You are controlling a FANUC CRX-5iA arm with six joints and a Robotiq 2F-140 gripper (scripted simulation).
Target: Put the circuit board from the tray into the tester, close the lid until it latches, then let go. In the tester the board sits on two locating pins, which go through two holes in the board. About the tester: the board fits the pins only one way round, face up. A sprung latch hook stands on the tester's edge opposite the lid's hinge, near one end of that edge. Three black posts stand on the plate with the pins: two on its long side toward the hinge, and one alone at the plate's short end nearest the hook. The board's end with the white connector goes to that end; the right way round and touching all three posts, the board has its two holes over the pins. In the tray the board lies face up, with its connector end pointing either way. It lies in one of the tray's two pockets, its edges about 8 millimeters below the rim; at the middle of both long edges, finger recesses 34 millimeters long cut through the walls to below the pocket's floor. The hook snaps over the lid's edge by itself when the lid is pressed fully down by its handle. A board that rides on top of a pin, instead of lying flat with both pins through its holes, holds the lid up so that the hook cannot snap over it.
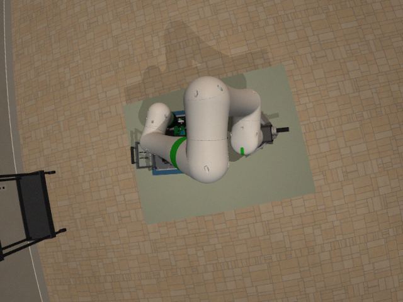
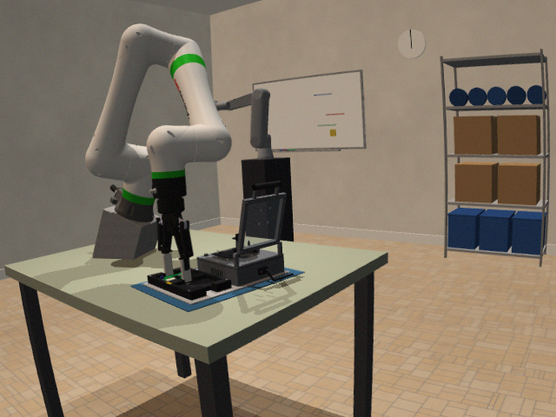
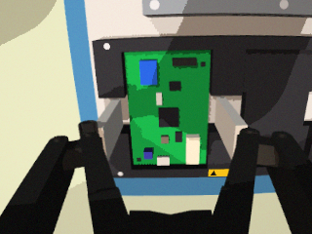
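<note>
Right now the green circuit board is 2 cm below my hand. The rest, counted from my hand: lid: 18 cm to the left, 18 cm ahead, 14 cm above.
</note>
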